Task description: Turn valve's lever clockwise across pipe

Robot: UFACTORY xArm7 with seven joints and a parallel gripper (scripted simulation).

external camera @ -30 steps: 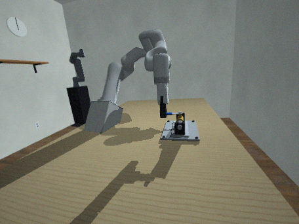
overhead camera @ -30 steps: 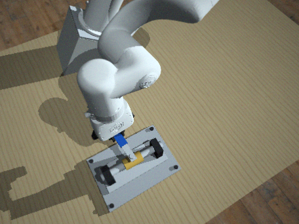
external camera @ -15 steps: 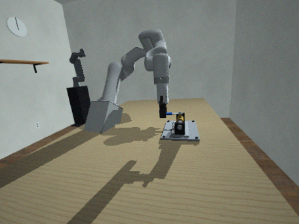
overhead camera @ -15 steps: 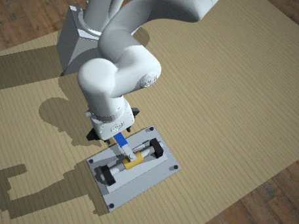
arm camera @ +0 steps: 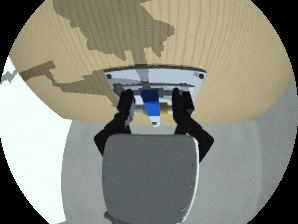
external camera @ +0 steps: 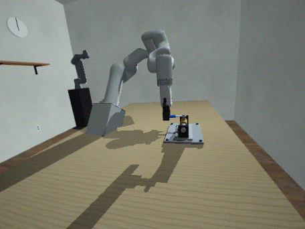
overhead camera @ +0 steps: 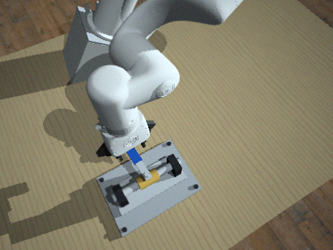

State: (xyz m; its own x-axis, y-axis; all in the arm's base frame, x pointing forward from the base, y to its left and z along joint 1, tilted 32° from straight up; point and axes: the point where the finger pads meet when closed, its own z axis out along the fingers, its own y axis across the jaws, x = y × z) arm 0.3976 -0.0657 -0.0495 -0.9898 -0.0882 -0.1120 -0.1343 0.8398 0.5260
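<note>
The lever lies 5 cm ahead of my hand and 1 cm to the left of it.
</note>
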